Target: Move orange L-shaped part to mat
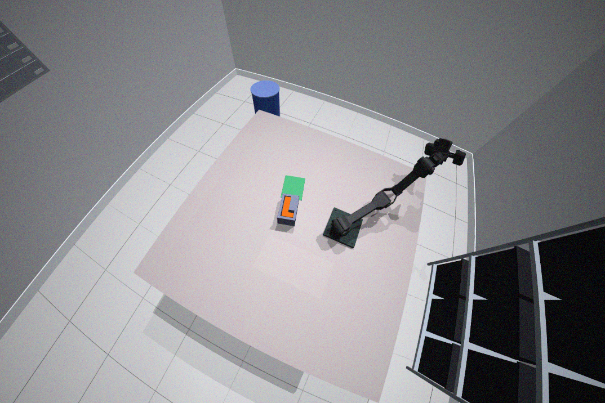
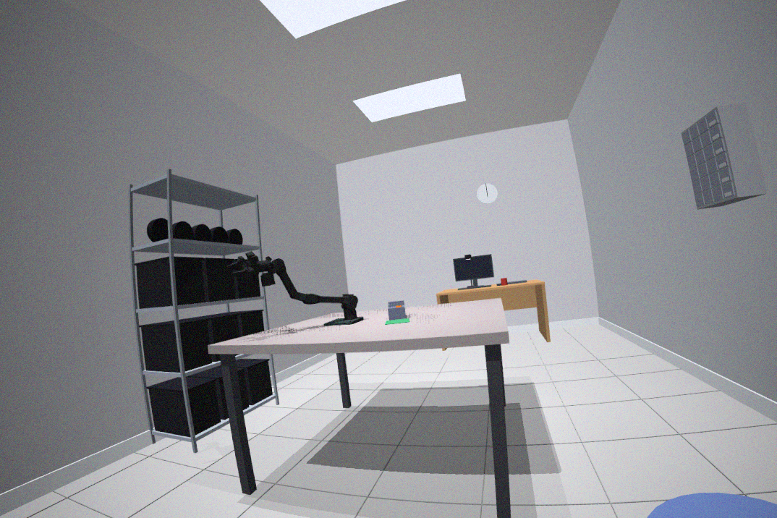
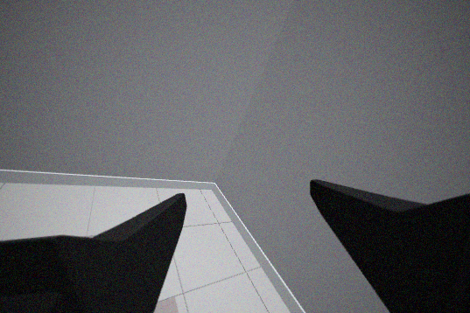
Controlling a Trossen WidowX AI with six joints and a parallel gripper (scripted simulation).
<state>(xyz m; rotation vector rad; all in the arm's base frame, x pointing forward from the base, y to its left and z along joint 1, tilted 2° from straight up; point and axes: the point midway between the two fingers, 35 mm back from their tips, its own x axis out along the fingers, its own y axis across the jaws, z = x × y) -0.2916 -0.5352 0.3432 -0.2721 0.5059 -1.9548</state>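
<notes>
Right now the orange L-shaped part is 620 mm to the left of my gripper tip, 580 mm ahead of it and 290 mm below it. The rest, counted from my gripper tip: green mat (640 mm ahead, 470 mm to the left, 350 mm below).
</notes>
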